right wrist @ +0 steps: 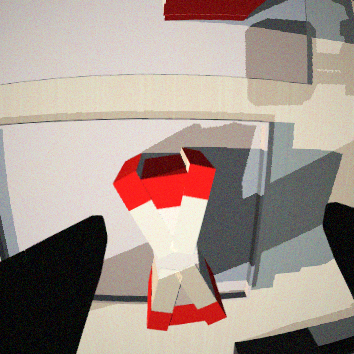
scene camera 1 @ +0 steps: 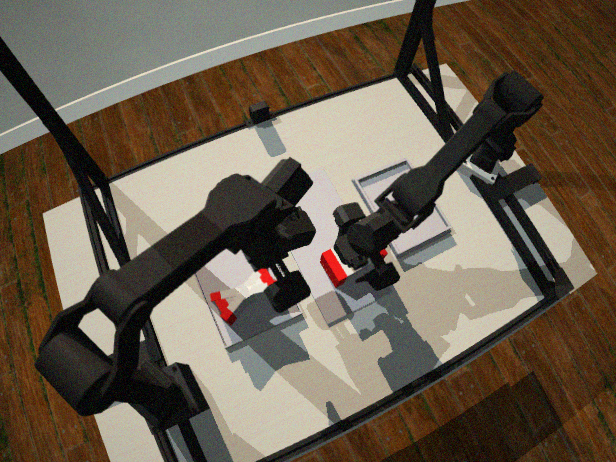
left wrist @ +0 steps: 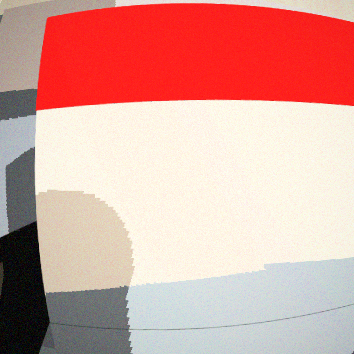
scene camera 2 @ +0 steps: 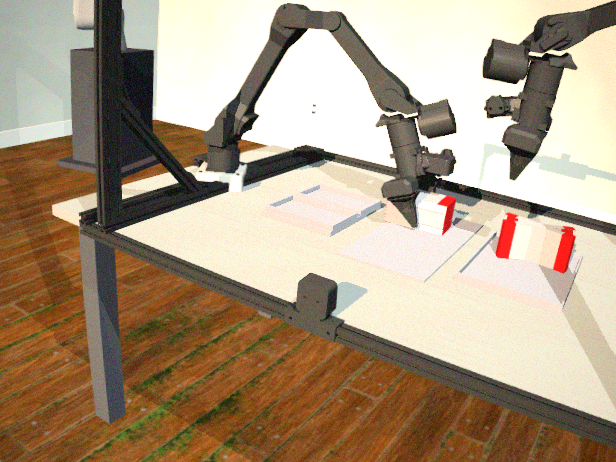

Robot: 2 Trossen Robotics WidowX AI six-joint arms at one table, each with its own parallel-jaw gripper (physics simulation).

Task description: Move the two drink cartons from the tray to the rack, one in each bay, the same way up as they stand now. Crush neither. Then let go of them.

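Where they show: left gripper, fingertip midpoint: (left wrist: pixel 203 225) (scene camera 2: pixel 423 221); right gripper, fingertip midpoint: (right wrist: pixel 218 222) (scene camera 1: pixel 274 270) (scene camera 2: pixel 516 172); left arm's base at its link origin: (scene camera 1: pixel 483 159) (scene camera 2: pixel 222 168); right arm's base at its link origin: (scene camera 1: pixel 163 398).
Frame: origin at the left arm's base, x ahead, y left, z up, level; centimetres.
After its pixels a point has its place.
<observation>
A white carton with red ends (scene camera 1: pixel 334 269) {x 47.1, y -17.4, z 2.8 cm} (scene camera 2: pixel 436 212) {x 43.9, y -20.4, z 1.1 cm} lies flat on the middle grey tray (scene camera 1: pixel 326 188) (scene camera 2: pixel 398 249). It fills the left wrist view (left wrist: pixel 193 175) {x 44.4, y -16.3, z 2.8 cm}. My left gripper (scene camera 1: pixel 366 263) (scene camera 2: pixel 408 211) is open and low, with its fingers on either side of this carton. A second red and white carton (scene camera 1: pixel 258 280) {x 57.6, y -28.6, z 3.8 cm} (scene camera 2: pixel 508 236) {x 55.2, y -30.3, z 1.3 cm} (right wrist: pixel 168 211) {x 57.5, y -28.2, z 3.8 cm}, pinched in at its waist, lies on the other tray (scene camera 1: pixel 219 270) {x 59.3, y -38.3, z -3.0 cm} (scene camera 2: pixel 499 275) {x 52.2, y -37.8, z -3.0 cm}. My right gripper (scene camera 1: pixel 279 280) {x 55.9, y -25.6, z 11.8 cm} (scene camera 2: pixel 519 167) {x 55.9, y -25.6, z 11.8 cm} (right wrist: pixel 218 222) {x 55.9, y -25.6, z 11.8 cm} is open and empty, well above that carton. The rack (scene camera 1: pixel 379 171) {x 18.7, y -21.2, z -1.8 cm} (scene camera 2: pixel 315 213) {x 21.1, y -16.8, z -2.6 cm} with two shallow bays lies beyond the left gripper.
A small black camera block (scene camera 1: pixel 258 111) {x 22.4, y -54.1, z 1.4 cm} (scene camera 2: pixel 316 298) {x 21.2, y -56.1, z -0.1 cm} sits on the table's edge. Black frame posts (scene camera 2: pixel 106 115) {x -14.8, y -32.3, z 16.8 cm} stand at the table's corners. The arm bases stand at the two short ends of the table.
</observation>
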